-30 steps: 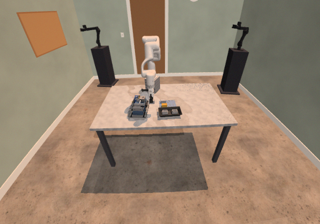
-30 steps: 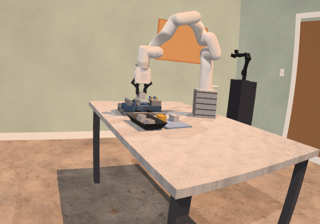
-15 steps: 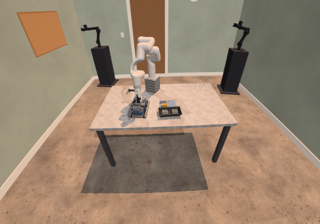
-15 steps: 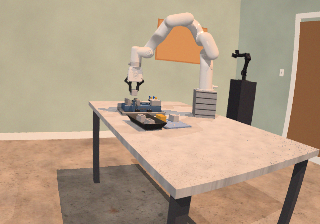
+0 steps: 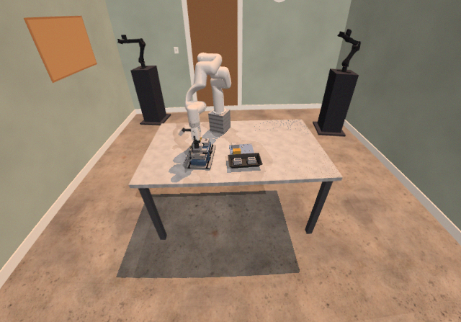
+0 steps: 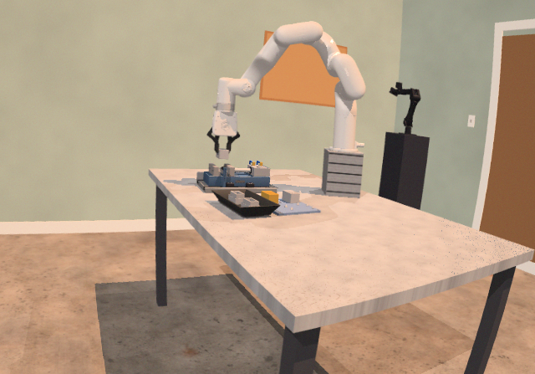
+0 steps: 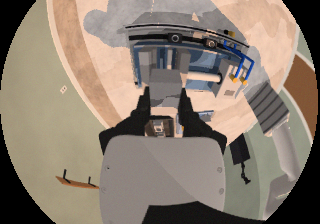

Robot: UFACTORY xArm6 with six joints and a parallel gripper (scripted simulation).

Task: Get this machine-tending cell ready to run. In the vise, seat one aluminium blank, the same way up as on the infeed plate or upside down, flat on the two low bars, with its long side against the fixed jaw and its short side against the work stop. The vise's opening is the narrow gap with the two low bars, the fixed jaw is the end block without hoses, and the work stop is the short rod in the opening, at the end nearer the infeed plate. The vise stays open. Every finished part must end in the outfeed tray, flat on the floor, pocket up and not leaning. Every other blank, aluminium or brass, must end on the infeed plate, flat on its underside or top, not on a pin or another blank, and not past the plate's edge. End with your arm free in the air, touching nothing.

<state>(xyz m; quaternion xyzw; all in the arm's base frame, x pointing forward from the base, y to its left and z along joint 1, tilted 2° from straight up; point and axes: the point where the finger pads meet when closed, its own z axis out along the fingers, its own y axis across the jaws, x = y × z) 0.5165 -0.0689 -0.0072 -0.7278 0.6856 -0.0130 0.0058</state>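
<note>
The blue vise lies 13 cm below my hand and 7 cm behind it. From my hand the other things lie so: brass blank: 27 cm to the left, 14 cm below, 13 cm behind.
</note>
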